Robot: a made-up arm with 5 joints. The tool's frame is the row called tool. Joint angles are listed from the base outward. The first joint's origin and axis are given. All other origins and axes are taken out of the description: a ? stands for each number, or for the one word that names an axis. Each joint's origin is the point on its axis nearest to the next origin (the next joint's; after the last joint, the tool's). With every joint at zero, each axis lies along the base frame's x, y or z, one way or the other. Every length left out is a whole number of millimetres.
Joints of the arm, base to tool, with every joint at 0 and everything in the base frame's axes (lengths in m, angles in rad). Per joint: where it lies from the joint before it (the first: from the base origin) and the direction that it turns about. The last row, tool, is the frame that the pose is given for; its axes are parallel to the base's.
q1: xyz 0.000 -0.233 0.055 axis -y
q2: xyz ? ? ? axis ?
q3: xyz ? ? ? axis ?
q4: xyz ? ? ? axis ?
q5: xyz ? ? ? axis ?
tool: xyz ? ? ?
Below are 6 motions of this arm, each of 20 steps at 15 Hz.
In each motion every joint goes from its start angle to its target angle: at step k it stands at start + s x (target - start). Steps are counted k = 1, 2, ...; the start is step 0. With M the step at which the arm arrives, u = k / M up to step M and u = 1 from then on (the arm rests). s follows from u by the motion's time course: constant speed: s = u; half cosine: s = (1 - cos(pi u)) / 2; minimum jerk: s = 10 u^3 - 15 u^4 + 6 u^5.
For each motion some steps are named. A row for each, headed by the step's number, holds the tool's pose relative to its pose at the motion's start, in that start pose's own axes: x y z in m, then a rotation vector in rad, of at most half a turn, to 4 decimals.
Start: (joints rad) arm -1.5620 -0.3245 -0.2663 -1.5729 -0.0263
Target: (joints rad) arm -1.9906 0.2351 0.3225 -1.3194 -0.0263
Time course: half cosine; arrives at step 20
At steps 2, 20:
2: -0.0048 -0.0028 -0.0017 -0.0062 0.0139 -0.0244
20: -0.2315 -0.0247 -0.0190 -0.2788 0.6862 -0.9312

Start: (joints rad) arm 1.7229 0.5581 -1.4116 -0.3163 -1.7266
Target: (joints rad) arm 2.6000 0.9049 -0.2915 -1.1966 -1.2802
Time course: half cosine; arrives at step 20
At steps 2, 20:
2: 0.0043 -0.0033 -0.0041 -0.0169 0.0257 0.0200
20: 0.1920 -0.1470 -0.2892 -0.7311 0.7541 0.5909

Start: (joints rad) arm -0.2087 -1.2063 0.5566 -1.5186 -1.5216
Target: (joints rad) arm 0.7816 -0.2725 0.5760 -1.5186 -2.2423
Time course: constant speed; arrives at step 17
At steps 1, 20:
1: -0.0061 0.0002 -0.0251 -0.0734 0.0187 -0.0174
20: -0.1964 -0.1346 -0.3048 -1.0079 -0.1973 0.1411

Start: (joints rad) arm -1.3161 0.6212 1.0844 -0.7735 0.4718
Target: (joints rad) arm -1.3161 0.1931 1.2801 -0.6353 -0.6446
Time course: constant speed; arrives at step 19
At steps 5, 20:
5: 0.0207 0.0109 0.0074 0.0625 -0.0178 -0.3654
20: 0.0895 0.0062 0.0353 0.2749 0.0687 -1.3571

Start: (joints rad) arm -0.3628 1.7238 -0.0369 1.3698 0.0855
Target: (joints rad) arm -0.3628 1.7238 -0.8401 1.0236 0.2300
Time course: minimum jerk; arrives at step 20
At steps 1, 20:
1: 0.0000 -0.0003 0.0000 0.0004 -0.0002 -0.0007
20: -0.1064 -0.2048 0.0074 0.2746 -0.3399 -0.6091

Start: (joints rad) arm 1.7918 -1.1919 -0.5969 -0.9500 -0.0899
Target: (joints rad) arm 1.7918 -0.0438 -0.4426 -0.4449 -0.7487
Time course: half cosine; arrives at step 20
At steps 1, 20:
1: -0.0007 0.0014 -0.0004 0.0004 0.0054 -0.0014
20: -0.1942 0.1791 0.0451 -0.1963 0.7013 0.0378

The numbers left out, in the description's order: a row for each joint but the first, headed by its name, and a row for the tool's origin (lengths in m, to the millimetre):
q2: xyz -0.035 0.000 -0.107, axis +z
q3: xyz -0.066 0.292 0.000, axis +y
q4: xyz 0.259 0.000 -0.099, axis -x
q5: xyz 0.000 -0.048 0.202, axis +z
tool: xyz -0.043 0.032 0.000

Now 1 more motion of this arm.
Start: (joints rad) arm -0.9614 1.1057 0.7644 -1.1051 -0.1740
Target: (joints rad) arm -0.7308 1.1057 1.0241 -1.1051 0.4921
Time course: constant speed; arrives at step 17
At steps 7, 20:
7: 0.0086 -0.0396 0.0131 -0.0571 -0.0286 0.1889
20: 0.0191 -0.0963 0.0394 -0.1401 -0.0529 0.4539

